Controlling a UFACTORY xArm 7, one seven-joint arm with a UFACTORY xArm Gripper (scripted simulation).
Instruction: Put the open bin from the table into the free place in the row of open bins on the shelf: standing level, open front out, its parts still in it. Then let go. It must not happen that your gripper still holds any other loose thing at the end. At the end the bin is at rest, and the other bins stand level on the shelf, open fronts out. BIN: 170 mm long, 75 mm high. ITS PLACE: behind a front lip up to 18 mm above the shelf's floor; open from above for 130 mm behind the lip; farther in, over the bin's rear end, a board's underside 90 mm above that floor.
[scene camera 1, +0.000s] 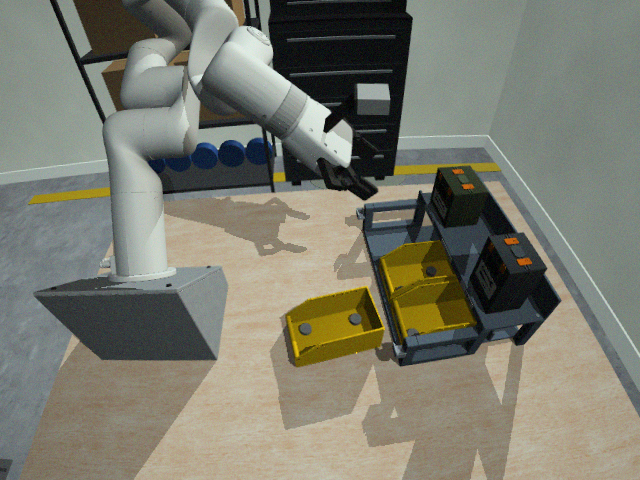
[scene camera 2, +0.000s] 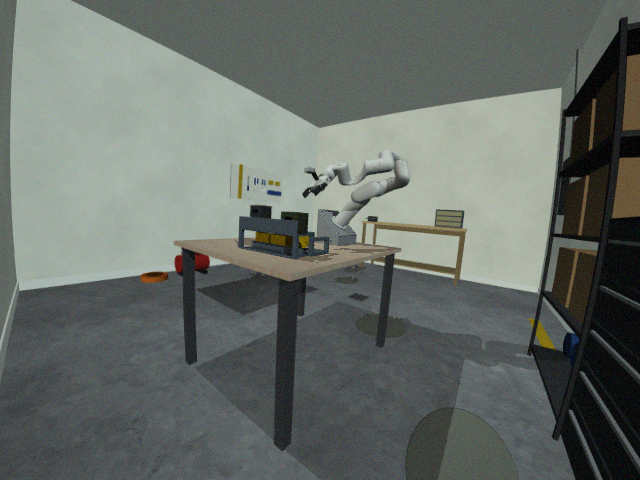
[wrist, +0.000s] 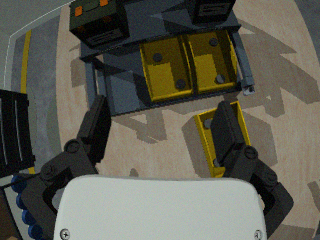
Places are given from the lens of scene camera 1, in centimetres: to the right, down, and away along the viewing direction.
my gripper (scene camera 1: 372, 174): 9, -11, 57
yellow bin (scene camera 1: 329, 315): 2, 16, 73
